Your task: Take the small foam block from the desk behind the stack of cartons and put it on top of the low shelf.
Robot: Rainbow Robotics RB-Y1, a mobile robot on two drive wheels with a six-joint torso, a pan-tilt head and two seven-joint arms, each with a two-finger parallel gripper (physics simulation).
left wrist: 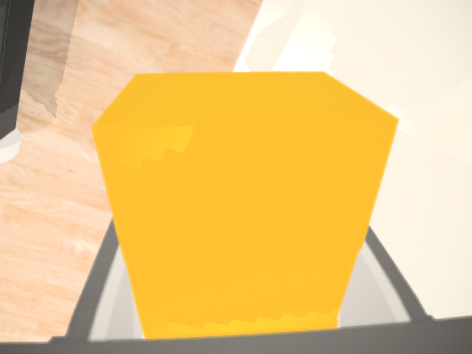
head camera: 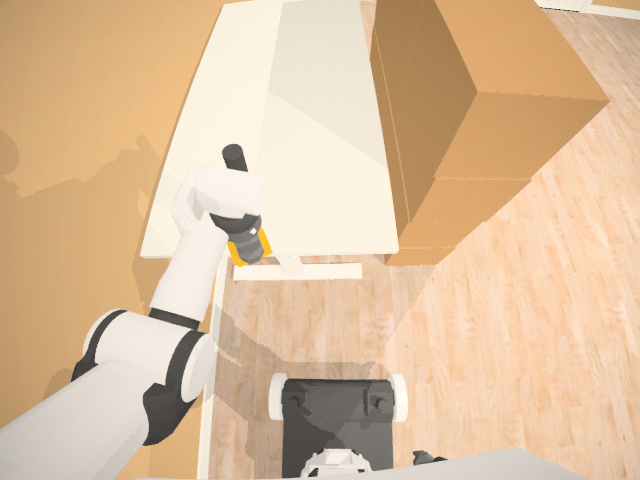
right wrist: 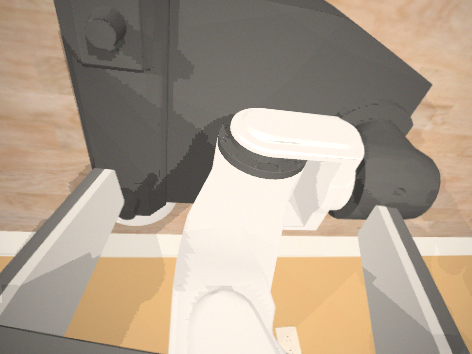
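Observation:
The yellow foam block is between the fingers of my left gripper, which is shut on it. In the head view the gripper covers the block's middle, and both are over the near edge of the white desk, left of its centre. The stack of cartons stands along the desk's right side. My right gripper is open, with its fingers wide apart and no object between them. The low shelf cannot be made out in these views.
A tan wall runs along the left side, with a white skirting strip at its foot. My dark wheeled base stands on the wooden floor, apart from the desk's near edge. A white desk foot bar lies under that edge.

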